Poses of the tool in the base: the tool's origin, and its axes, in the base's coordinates. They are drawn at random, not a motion.
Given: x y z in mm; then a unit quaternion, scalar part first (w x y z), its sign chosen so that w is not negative.
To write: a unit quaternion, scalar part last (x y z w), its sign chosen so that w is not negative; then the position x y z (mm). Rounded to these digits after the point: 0 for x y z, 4 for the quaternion.
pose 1, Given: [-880, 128, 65, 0.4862, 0.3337, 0.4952, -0.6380]
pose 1, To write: [0.3337, 0.4952, -0.6380, 0.4862, -880, 128, 65]
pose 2, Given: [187, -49, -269, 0.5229, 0.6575, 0.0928, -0.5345]
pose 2, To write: [0.6575, 0.0928, -0.5345, 0.5229, 187, -49, -269]
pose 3, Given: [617, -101, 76, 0.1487, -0.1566, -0.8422, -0.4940]
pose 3, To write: [-0.1566, -0.8422, -0.4940, 0.1487, 617, -101, 76]
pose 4, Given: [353, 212, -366, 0.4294, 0.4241, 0.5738, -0.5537]
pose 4, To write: [0.4241, 0.5738, -0.5537, 0.4294, 353, 212, -366]
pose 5, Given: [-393, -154, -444, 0.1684, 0.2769, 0.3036, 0.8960]
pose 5, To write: [0.2769, 0.3036, 0.8960, 0.1684, -393, -154, -444]
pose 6, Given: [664, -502, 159, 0.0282, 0.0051, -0.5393, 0.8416]
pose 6, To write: [0.0051, -0.5393, 0.8416, 0.0282, 664, -502, 159]
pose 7, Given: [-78, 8, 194, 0.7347, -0.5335, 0.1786, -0.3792]
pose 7, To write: [-0.5335, 0.1786, -0.3792, 0.7347, -78, 8, 194]
